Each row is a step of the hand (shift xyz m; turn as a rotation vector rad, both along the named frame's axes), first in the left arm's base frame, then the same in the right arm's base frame.
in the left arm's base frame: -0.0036 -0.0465 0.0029 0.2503 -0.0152 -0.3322
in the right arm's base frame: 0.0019 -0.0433 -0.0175 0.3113 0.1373 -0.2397
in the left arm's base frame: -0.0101 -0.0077 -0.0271 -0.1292 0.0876 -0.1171
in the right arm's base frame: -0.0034 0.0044 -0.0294 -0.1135 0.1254 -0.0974
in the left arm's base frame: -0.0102 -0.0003 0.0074 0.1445 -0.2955 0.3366
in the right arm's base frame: -0.0113 -0.0038 0.0040 0.1114 -0.4069 0.2085
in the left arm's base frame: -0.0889 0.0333 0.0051 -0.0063 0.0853 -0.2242
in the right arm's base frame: -0.0917 0.0250 -0.0027 0.0276 0.1733 -0.1637
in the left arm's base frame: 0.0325 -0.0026 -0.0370 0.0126 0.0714 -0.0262
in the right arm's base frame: 0.0393 0.0146 -0.0260 0.0082 0.0761 0.0093
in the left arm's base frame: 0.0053 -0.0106 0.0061 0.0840 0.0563 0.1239
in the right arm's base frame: 0.0053 -0.0120 0.0022 0.0496 0.0001 0.1520
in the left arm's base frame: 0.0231 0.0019 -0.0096 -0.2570 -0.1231 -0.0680
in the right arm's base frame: 0.0241 0.0066 -0.0022 -0.2202 -0.0898 -0.1711
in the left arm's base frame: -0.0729 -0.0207 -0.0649 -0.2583 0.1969 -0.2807
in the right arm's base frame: -0.0552 0.0070 -0.0828 -0.2204 0.2903 -0.2267
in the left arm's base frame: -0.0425 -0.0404 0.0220 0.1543 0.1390 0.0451
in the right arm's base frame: -0.0405 -0.0473 -0.0073 0.1229 0.1108 0.1333
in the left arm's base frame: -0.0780 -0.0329 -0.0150 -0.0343 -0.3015 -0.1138
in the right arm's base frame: -0.0685 -0.0257 -0.0451 0.0283 -0.2240 -0.2325
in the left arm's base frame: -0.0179 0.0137 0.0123 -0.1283 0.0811 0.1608
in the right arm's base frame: -0.0216 0.0065 0.0123 -0.1672 -0.0002 0.1447
